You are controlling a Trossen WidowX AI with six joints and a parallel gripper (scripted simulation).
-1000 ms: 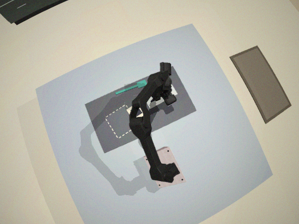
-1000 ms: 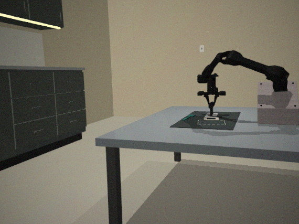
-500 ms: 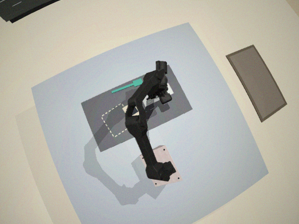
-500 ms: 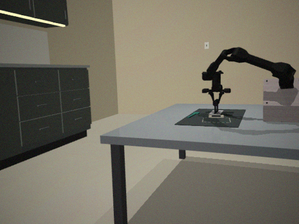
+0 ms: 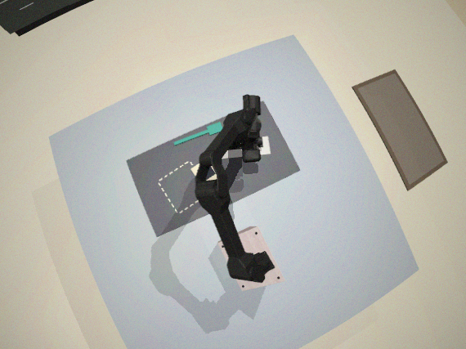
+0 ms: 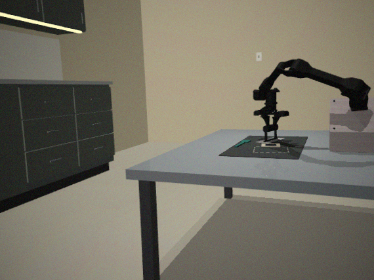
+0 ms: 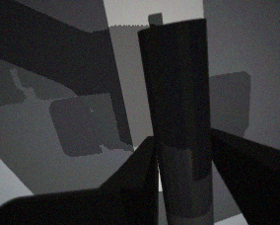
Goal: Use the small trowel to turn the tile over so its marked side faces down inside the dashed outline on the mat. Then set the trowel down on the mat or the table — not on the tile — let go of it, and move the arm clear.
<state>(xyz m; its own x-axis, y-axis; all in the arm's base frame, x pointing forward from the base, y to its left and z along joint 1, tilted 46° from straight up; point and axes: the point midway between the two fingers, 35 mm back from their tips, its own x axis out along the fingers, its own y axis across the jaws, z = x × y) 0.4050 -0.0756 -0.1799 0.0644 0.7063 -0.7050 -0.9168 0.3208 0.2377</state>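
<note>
My gripper tip is 19 cm to the right of the tile, 6 cm above it and 2 cm past it. Round my gripper tip: teal trowel 14 cm ahead, 12 cm to the left, 6 cm below.
</note>
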